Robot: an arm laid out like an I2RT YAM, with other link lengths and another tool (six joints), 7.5 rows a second.
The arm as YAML. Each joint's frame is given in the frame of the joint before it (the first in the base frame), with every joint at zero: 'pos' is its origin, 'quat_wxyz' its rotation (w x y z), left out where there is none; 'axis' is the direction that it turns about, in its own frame. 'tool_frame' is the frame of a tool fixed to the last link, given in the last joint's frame.
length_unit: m
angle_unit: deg
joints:
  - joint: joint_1
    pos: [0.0, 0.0, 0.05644]
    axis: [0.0, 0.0, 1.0]
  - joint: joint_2
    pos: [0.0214, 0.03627, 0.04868]
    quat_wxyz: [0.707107, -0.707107, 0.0, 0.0]
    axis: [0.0, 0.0, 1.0]
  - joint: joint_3
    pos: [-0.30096, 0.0, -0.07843]
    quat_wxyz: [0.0, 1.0, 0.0, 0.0]
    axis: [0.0, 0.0, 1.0]
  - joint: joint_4
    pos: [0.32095, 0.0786, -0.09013]
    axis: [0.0, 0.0, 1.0]
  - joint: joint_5
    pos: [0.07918, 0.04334, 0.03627]
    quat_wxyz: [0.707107, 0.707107, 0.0, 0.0]
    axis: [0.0, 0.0, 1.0]
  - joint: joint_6
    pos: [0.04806, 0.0, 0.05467]
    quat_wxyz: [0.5, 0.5, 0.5, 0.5]
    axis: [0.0, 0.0, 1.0]
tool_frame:
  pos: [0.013, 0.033, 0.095]
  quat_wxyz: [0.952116, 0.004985, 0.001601, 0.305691]
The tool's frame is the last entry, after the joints.
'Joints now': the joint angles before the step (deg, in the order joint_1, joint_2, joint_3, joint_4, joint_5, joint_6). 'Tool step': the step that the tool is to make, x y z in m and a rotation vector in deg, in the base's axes. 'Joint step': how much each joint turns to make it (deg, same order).
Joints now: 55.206 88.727 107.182 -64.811 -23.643 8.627
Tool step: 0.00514 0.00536 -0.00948 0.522 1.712 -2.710
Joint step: -0.251 -0.253 -2.458 2.930 0.484 3.216
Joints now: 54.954 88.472 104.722 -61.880 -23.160 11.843
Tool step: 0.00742 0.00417 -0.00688 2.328 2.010 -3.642
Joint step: -0.873 -1.301 -3.743 4.919 -0.111 4.431
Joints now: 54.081 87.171 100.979 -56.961 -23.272 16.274
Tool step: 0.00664 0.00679 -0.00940 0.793 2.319 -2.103
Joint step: -0.553 0.500 -1.680 2.655 -0.458 3.020
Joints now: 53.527 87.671 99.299 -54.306 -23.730 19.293
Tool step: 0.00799 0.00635 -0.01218 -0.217 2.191 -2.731
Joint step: -0.386 0.960 -1.291 1.976 0.614 3.038
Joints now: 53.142 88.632 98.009 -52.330 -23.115 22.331
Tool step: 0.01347 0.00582 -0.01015 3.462 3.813 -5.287
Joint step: -1.595 -0.845 -4.330 6.626 -0.623 6.859
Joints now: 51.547 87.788 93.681 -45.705 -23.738 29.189
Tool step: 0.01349 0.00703 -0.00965 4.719 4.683 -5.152
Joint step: -1.673 -0.865 -4.848 8.012 -1.303 8.080
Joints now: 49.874 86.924 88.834 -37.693 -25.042 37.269
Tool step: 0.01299 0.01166 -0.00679 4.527 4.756 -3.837
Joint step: -1.140 0.634 -2.868 7.190 -1.425 7.713
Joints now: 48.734 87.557 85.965 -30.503 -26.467 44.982
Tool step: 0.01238 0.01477 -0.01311 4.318 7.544 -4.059
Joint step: -0.899 1.746 -2.774 7.334 -1.626 10.045
